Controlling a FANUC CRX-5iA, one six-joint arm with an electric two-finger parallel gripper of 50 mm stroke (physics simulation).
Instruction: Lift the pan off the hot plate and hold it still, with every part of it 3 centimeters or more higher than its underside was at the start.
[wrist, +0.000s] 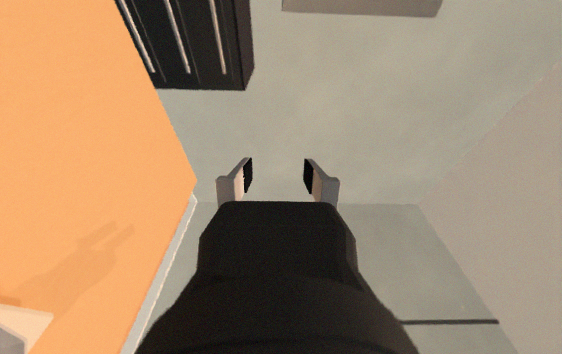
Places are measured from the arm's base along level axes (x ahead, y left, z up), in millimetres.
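Pixels of known places: gripper, fingertip midpoint: (278, 169).
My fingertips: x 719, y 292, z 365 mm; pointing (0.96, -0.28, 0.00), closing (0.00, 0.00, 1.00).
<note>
Behind a point stands the place of what it marks.
My gripper (278, 169) {x 719, y 292, z 365 mm} is open, with its two fingertips apart and no object between them. It points past the edge of the orange table top, with grey floor behind the fingers. In the bottom left corner of the wrist view, a cream corner of the hot plate (36, 319) {x 673, y 40, z -7 mm} shows on the table. A small grey part of the pan (10, 343) {x 637, y 82, z 35 mm} shows over it, cut off by the frame edge. The pan is far to the left of the gripper and apart from it. Its handle does not show in this view.
The orange table top (90, 140) {x 954, y 218, z -70 mm} fills the left side, with the arm's shadow on it. A black block with pale bars (200, 45) is at the top left. A grey-beige box (362, 6) is cut off at the top edge. A dark strip (450, 322) lies at the lower right.
</note>
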